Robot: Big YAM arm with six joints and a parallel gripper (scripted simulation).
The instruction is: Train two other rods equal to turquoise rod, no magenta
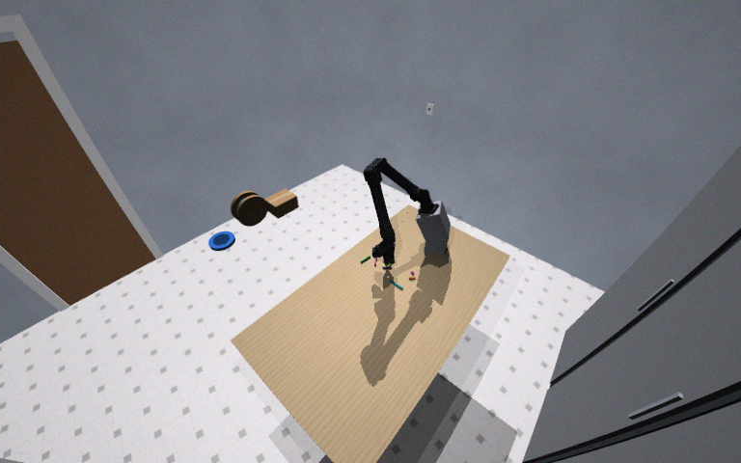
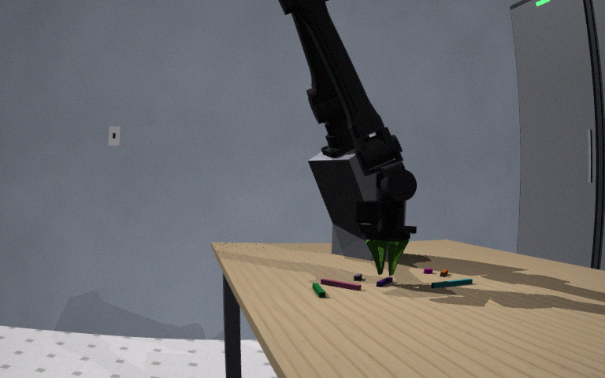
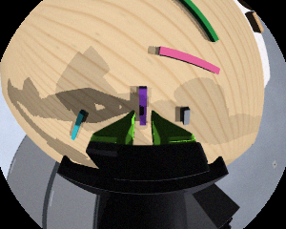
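The purple rod lies 2 cm below my hand. Round my hand: long pink rod: 10 cm to the right, 2 cm below; small grey rod: 6 cm behind, 3 cm to the right, 2 cm below; turquoise rod: 12 cm to the left, 8 cm ahead, 2 cm below.
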